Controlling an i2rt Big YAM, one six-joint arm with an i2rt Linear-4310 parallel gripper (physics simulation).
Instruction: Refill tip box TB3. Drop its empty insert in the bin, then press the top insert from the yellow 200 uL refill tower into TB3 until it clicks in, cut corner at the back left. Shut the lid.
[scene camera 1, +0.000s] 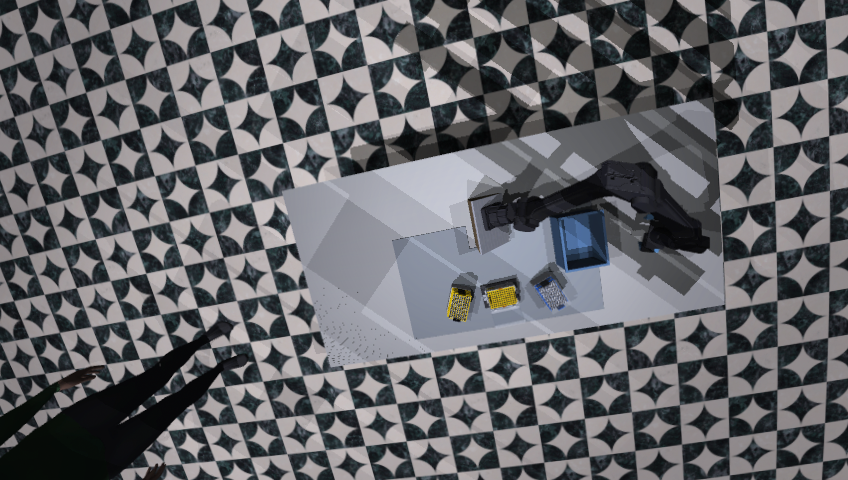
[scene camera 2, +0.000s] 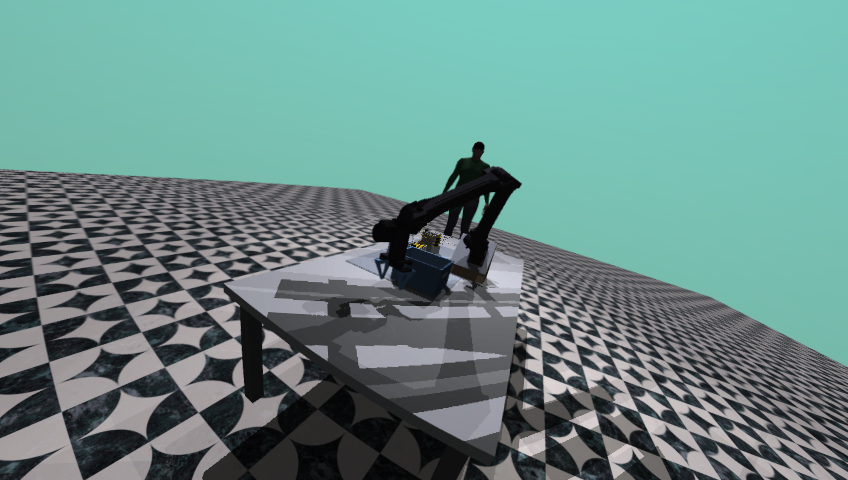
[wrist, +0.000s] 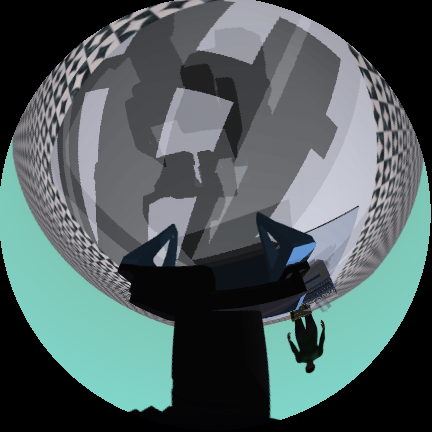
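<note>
My gripper (scene camera 1: 652, 234) (scene camera 2: 391, 283) (wrist: 214, 222) is open and empty, with its blue fingers pointing down, beside the blue bin (scene camera 1: 574, 234) (scene camera 2: 425, 276) (wrist: 232, 274) on the side away from the racks. In scene camera 1, a yellow rack (scene camera 1: 459, 304) stands at the left. A second rack with a full yellow top (scene camera 1: 502, 297) and a pale body stands in the middle. A blue-edged, pale rack (scene camera 1: 552, 294) stands angled at the right. Their labels are too small to read, so I cannot tell which is TB3 or the refill tower. The bin's contents and the inserts' cut corners cannot be made out.
The three racks stand on a grey mat (scene camera 1: 428, 255) (wrist: 340, 235). The arm's base stands on a pale block (scene camera 1: 492, 240) (scene camera 2: 473, 274) with brown sides, left of the bin in scene camera 1. The upper arm arches over the table behind the bin. A person (scene camera 2: 470, 172) (wrist: 309, 345) stands beyond the table.
</note>
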